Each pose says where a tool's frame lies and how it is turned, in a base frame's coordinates. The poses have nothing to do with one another.
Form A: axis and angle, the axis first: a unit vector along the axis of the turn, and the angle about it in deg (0 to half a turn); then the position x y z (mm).
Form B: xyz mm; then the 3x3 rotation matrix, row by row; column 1 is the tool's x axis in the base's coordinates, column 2 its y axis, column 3 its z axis. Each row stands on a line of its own. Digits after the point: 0 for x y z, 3 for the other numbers.
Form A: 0.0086 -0.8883 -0.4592 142.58 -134 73 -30
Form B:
-134 73 -30
-0.794 0.265 -0.547
-0.293 0.622 0.727
0.533 0.737 -0.416

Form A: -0.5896 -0.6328 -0.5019 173.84 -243 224 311
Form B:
-243 224 311
-0.301 0.798 0.522
0.690 -0.196 0.697
0.658 0.570 -0.492

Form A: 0.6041 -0.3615 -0.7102 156.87 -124 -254 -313
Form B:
-124 -254 -313
-0.219 -0.140 -0.966
-0.698 -0.669 0.256
-0.682 0.730 0.049

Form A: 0.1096 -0.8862 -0.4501 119.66 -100 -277 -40
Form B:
-100 -277 -40
-0.477 0.246 -0.844
-0.536 0.679 0.501
0.696 0.692 -0.192

